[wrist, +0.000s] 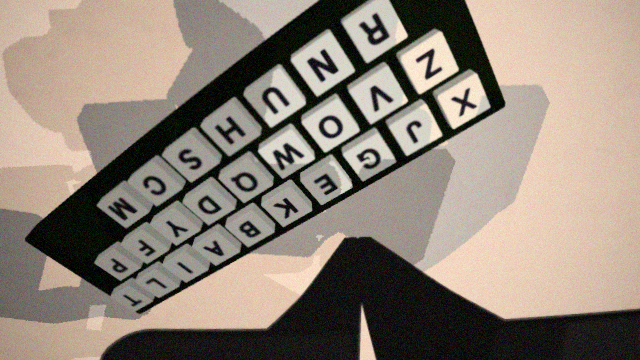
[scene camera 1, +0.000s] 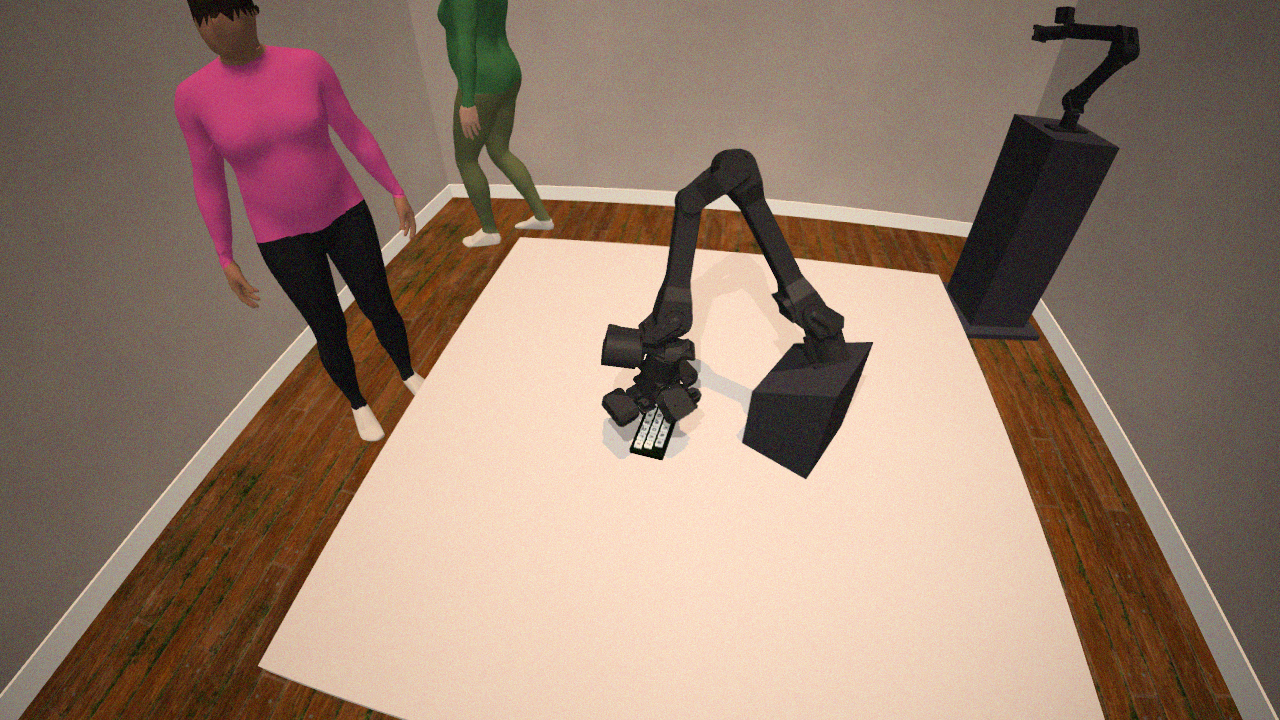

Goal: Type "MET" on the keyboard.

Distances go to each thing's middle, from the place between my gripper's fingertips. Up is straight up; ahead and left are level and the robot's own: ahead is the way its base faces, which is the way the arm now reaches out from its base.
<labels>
The black keyboard point(scene camera 1: 658, 453) is 40 mm below my hand, 30 mm behind it and 20 mm to the right of it.
</labels>
